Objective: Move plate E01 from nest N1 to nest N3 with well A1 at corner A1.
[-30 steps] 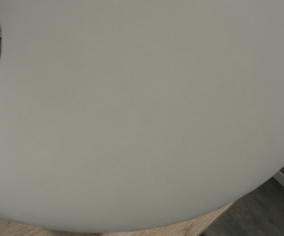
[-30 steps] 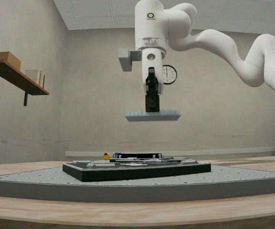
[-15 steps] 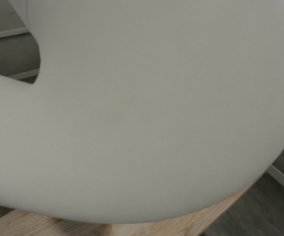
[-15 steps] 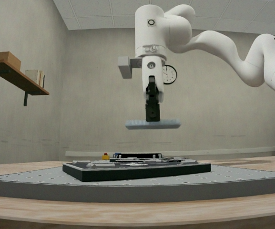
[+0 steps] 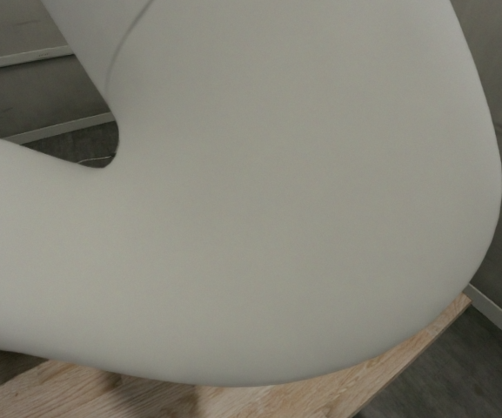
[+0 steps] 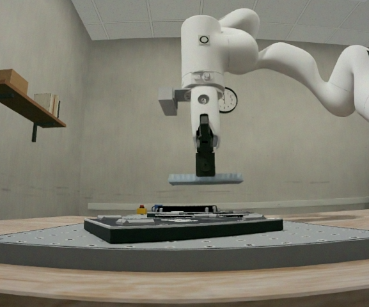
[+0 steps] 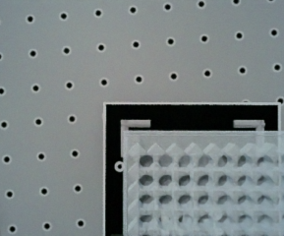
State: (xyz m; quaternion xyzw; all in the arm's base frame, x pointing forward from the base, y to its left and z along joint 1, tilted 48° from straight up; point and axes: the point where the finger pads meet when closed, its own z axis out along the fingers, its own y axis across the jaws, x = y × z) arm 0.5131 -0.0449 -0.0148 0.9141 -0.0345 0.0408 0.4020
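The nest N3 is 80 mm below my hand. From my hand the other things lie so: nest N1: 50 mm ahead, 230 mm to the left, 80 mm below; plate E01: 10 mm below; black well plate: 30 mm ahead, 170 mm to the right, 60 mm below.
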